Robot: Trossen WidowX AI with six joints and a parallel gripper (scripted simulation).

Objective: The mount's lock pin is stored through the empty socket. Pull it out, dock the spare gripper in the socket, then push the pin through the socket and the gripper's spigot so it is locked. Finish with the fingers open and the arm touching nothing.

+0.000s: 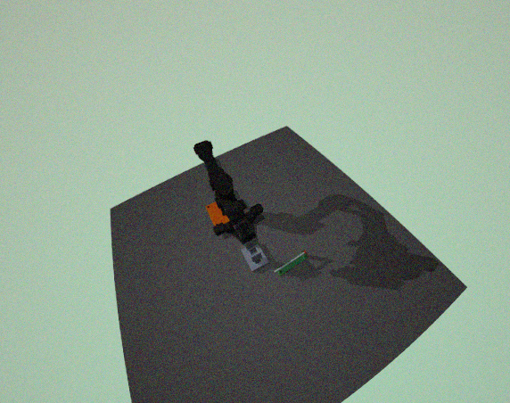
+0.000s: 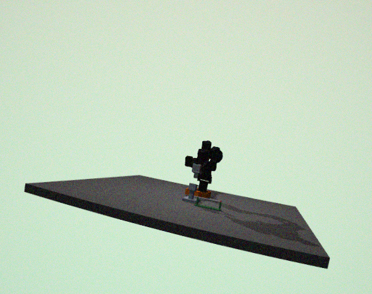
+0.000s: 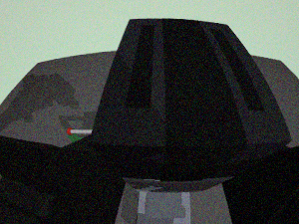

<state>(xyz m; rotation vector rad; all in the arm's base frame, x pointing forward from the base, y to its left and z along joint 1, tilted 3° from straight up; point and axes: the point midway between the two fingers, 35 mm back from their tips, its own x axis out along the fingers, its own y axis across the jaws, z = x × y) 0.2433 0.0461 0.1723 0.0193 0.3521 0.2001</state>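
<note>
The green rest is 160 mm below my gripper tip, 130 mm to the left of it and 70 mm ahead of it. From my gripper tip the other things lie so: grey mount: 140 mm below; spare gripper: 10 mm behind.
</note>
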